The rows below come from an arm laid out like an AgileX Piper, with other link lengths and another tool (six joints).
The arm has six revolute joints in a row. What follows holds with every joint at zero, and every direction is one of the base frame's. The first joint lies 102.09 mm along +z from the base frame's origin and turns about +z. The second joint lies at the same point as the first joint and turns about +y. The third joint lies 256.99 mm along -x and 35.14 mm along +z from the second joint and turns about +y. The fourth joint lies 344.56 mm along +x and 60.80 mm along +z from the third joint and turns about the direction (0.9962, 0, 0.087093). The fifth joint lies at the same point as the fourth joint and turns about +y. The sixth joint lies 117.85 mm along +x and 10.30 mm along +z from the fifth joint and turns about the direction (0.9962, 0, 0.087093). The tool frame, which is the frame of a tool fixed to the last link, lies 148.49 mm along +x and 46.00 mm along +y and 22.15 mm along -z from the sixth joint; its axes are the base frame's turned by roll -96.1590, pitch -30.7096 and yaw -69.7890 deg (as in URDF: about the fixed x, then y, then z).
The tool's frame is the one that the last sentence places.
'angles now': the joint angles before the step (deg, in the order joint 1, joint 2, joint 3, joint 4, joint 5, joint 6). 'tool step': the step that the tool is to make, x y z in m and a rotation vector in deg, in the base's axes. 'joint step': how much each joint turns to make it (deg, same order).
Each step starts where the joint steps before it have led.
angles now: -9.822 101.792 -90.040 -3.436 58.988 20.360
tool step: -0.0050 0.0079 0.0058 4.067 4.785 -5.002
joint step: 0.005 3.241 -5.936 1.477 8.317 4.815
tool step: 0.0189 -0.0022 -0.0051 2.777 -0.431 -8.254
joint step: -0.057 2.946 -2.627 0.071 0.000 8.641
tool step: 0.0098 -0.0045 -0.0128 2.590 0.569 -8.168
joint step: -0.252 1.948 -0.388 -0.080 -0.289 8.330
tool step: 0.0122 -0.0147 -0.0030 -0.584 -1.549 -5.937
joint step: -0.228 0.737 -0.133 -2.264 -1.923 6.369
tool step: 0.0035 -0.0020 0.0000 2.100 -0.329 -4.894
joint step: -0.301 0.169 -0.002 0.646 0.187 4.753
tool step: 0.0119 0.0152 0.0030 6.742 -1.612 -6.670
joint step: -0.119 0.428 0.015 5.014 -0.666 6.267
